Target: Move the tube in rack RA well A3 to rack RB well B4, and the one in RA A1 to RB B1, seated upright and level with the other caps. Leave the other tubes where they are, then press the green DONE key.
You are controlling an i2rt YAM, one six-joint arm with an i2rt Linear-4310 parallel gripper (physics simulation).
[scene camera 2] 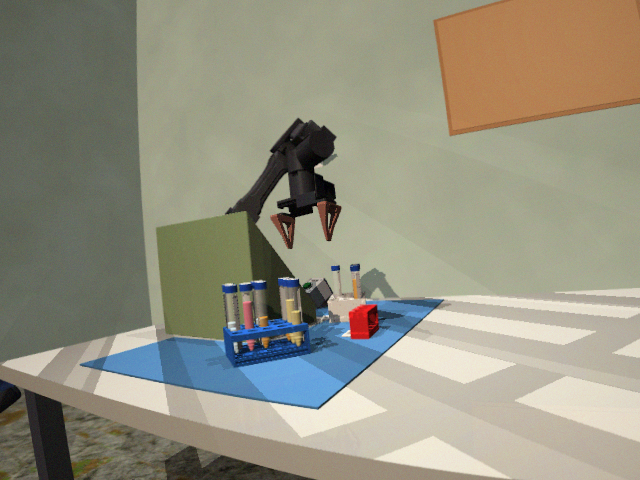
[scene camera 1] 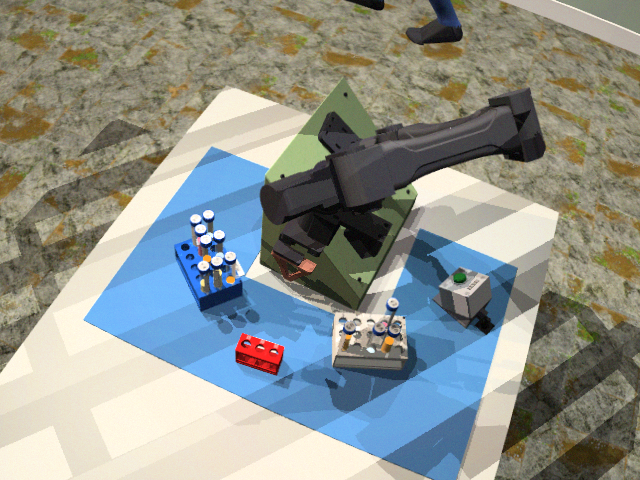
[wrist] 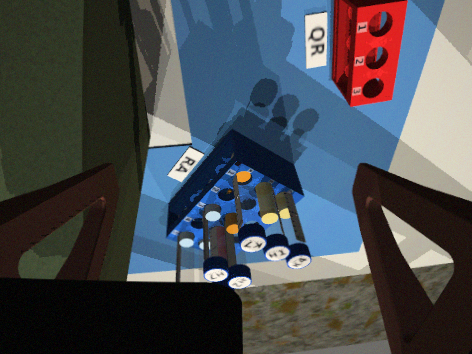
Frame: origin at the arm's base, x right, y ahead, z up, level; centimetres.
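Where they show: gripper, fingertip midpoint: (scene camera 2: 308, 245) (scene camera 1: 300, 258) (wrist: 235, 176); arm's base, link origin: (scene camera 2: 214, 259).
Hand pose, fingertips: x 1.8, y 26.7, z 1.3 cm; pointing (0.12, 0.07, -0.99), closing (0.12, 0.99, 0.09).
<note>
Things, the pixels of their top centre, and the offset from my fingertips. Level surfaces: height alone.
- Rack RA, top centre: (wrist: 232, 218) (scene camera 2: 264, 325) (scene camera 1: 207, 262) dx +17.6, dy -1.2, dz -13.1 cm
- tube with orange content, top centre: (wrist: 253, 244) (scene camera 1: 230, 256) dx +12.3, dy +0.4, dz -5.6 cm
- pale tube, top centre: (wrist: 216, 275) (scene camera 1: 219, 234) dx +15.9, dy -3.0, dz -5.6 cm
- off-white rack, top centre: (scene camera 1: 371, 335) (scene camera 2: 347, 296) dx -15.2, dy +1.9, dz -13.1 cm
- green DONE key, top centre: (scene camera 1: 461, 276) (scene camera 2: 307, 282) dx -28.1, dy -15.1, dz -10.6 cm
- red three-hole rack, top centre: (wrist: 376, 58) (scene camera 1: 259, 348) (scene camera 2: 363, 308) dx +2.2, dy +11.5, dz -13.1 cm
- blue mat, surface height: dz -18.1 cm
- grey key box, top centre: (scene camera 1: 472, 280) (scene camera 2: 312, 278) dx -30.0, dy -14.1, dz -9.7 cm
My gripper (scene camera 2: 309, 243) (wrist: 235, 176) is open and empty, high above the table; its fingers point down. Rack RA (scene camera 1: 219, 298) (scene camera 2: 273, 358) (wrist: 265, 155) is blue and holds several upright blue-capped tubes. In the wrist view, a tube with orange content (wrist: 243, 176) stands by the number 1 and a pale tube (wrist: 213, 215) stands farther along that edge. Their row letters are too small to read. The off-white rack (scene camera 1: 369, 361) (scene camera 2: 341, 310) also holds several capped tubes; its label is not readable. The green DONE key (scene camera 1: 459, 277) (scene camera 2: 307, 285) is on a grey box.
A red three-hole rack (scene camera 1: 259, 347) (scene camera 2: 363, 322) (wrist: 345, 65), labelled QR, stands between the two tube racks. The green arm mount (scene camera 1: 330, 279) (scene camera 2: 204, 279) stands behind the blue mat (scene camera 1: 139, 289) (scene camera 2: 310, 390). The grey key box (scene camera 1: 467, 297) stands at the right in scene camera 1.
</note>
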